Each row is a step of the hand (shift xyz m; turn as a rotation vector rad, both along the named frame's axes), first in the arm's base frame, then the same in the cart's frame.
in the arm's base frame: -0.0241 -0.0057 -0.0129 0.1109 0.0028 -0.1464
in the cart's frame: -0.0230 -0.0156 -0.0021 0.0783 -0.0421 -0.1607
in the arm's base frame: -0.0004 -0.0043 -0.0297 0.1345 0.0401 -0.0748
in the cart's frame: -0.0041 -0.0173 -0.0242 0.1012 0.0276 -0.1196
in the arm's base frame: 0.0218 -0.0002 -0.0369 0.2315 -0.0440 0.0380
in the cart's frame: 0.0143 -0.0126 -0.0384 0.2368 0.0254 -0.0156
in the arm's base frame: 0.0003 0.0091 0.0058 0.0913 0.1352 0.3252
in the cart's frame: -0.0015 0.0106 0.0014 0.0993 0.2837 0.2050
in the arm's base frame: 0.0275 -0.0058 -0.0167 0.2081 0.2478 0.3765
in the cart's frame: 0.0247 -0.0071 -0.0202 0.1832 0.4281 0.1722
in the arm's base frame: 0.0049 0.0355 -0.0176 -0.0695 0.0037 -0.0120
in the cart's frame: -0.0092 0.0238 -0.0307 -0.0683 -0.0162 0.0079
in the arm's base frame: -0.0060 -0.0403 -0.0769 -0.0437 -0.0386 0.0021
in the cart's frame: -0.0063 -0.0712 -0.0496 -0.0288 -0.0413 0.0295
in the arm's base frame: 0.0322 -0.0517 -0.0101 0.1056 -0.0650 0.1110
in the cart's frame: 0.0442 -0.0430 0.0023 0.1376 0.0153 0.0924
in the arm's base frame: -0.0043 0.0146 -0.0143 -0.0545 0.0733 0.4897
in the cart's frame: -0.0109 0.0053 -0.0170 0.0094 0.2758 0.4147
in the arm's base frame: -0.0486 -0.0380 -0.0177 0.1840 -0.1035 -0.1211
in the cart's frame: -0.0370 -0.0507 0.0134 0.1835 -0.1082 -0.1177
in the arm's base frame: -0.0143 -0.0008 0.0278 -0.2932 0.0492 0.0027
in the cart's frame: -0.0085 0.0091 0.0287 -0.2893 -0.0147 0.0668
